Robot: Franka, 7 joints.
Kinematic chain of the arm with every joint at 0, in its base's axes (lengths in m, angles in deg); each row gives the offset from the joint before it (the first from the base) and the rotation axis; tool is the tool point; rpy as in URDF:
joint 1: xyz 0 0 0.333 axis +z
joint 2: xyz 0 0 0 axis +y
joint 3: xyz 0 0 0.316 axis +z
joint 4: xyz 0.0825 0 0 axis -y
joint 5: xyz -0.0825 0 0.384 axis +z
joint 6: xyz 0 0 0 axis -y
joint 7: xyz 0.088 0 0 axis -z
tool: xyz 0 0 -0.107 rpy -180 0 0
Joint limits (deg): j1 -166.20..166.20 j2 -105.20..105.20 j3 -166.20..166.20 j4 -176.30..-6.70 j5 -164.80..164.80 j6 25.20..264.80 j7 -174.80..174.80
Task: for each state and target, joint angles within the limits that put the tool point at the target. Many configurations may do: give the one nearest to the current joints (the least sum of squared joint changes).
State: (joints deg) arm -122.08 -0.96 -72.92 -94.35 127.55 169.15 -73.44
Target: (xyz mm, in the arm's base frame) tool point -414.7 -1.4 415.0
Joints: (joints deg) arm -117.13 -23.03 -50.81 -132.21 141.70 197.76 -73.44
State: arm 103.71 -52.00 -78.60 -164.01 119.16 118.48 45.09
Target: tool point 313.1 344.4 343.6
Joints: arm 127.93 -45.31 -86.79 -145.53 122.02 121.95 45.09
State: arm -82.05 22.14 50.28 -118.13 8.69 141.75 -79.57
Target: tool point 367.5 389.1 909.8
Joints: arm -44.97 -16.74 74.52 -75.03 7.19 152.17 -79.57
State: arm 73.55 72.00 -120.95 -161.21 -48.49 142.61 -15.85
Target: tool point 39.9 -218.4 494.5
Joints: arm 69.19 91.99 -136.58 -174.85 -49.08 127.90 -15.85
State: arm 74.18 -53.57 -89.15 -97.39 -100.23 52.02 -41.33
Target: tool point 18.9 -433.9 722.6
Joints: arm 30.07 -53.48 -46.55 -93.55 -96.96 25.20 -41.33
